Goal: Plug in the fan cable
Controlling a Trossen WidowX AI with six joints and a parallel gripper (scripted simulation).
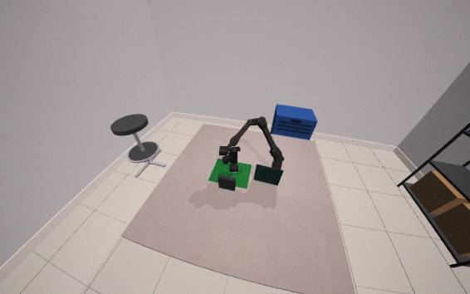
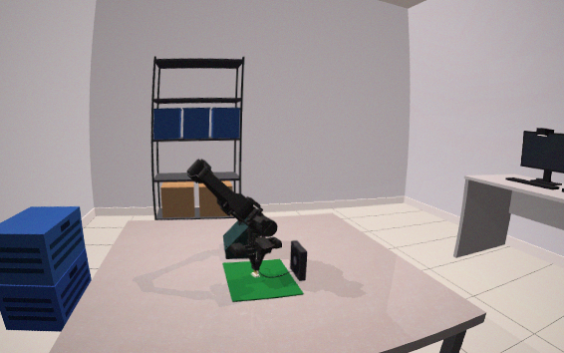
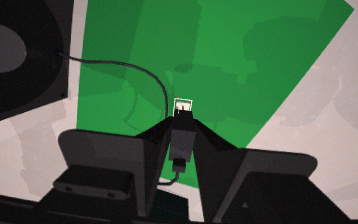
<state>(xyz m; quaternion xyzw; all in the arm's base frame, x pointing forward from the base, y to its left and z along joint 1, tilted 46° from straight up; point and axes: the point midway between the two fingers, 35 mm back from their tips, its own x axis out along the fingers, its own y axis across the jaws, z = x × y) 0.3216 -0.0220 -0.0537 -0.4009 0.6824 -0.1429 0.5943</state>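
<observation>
Right now the dark fan plug is 10 mm behind my gripper tip and 10 mm above it. Round my gripper tip: white fan header 40 mm below, 10 mm behind; then green board 60 mm below, 10 mm to the left, 10 mm ahead; then black fan 150 mm to the left, 20 mm above, 10 mm behind.
</observation>
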